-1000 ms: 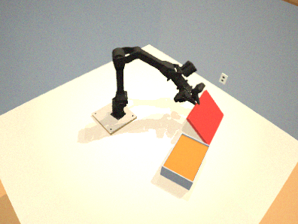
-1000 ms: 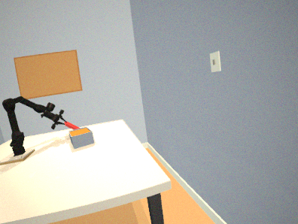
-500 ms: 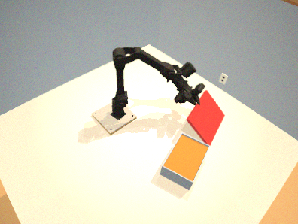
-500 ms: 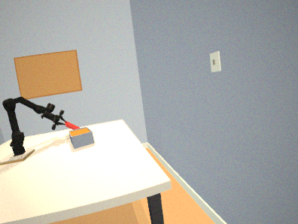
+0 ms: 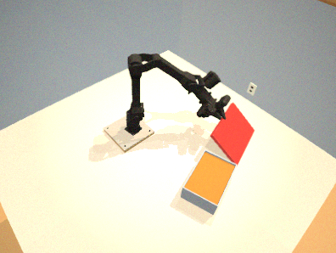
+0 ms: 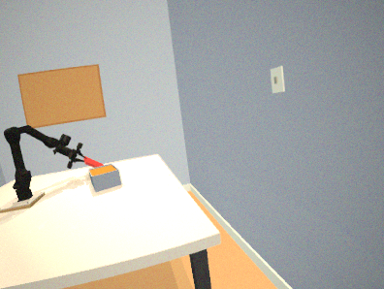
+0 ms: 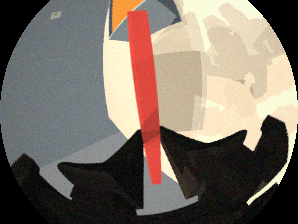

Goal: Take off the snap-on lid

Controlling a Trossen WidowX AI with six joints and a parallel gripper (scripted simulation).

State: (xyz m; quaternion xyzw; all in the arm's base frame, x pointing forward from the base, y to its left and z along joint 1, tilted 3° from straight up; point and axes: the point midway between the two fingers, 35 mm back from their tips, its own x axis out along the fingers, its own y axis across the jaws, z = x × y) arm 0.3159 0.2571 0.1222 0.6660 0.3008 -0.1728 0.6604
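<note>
The red lid is 70 mm ahead of my gripper tip, 50 mm below it and 10 mm to the left of it. The rest, counted from my gripper tip: grey-blue storage box (270 mm to the right, 110 mm ahead, 70 mm below).
</note>
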